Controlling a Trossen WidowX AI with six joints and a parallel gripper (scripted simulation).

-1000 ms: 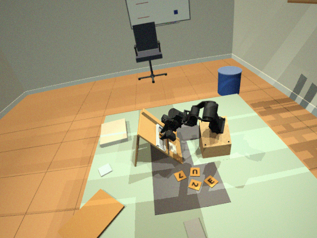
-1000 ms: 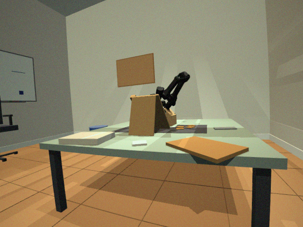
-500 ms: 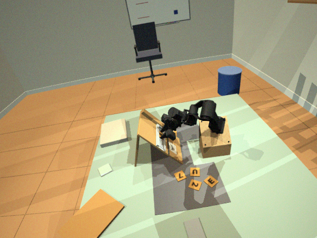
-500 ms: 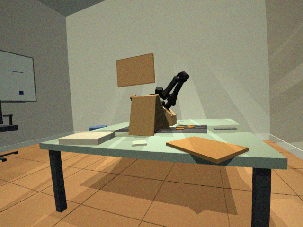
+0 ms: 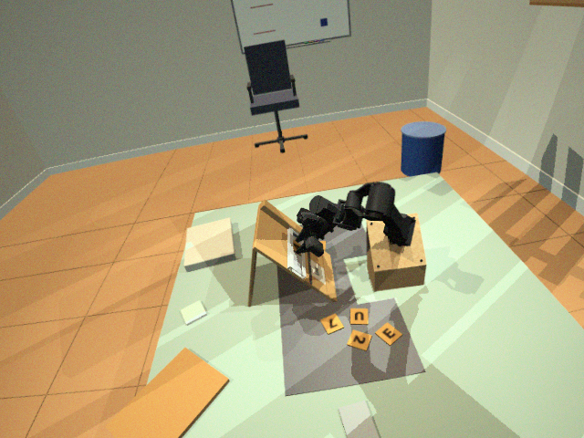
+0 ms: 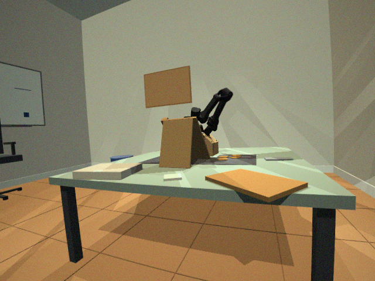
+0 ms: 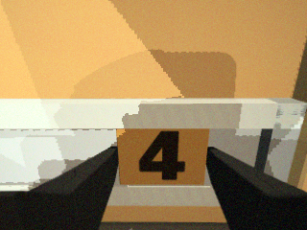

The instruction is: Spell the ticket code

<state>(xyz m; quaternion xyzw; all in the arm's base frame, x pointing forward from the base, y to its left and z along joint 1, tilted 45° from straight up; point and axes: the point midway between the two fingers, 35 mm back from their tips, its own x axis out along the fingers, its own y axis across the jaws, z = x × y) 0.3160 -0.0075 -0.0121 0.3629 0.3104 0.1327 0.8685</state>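
Right now my gripper tip is 8 cm above the white ticket, 6 cm past it and 4 cm to the right of it. Round my gripper tip: grey mat (16 cm below, 14 cm behind, 3 cm to the left); then grey slab (54 cm to the left, 15 cm below, 13 cm behind); then cream box (40 cm ahead, 26 cm to the right, 14 cm below).
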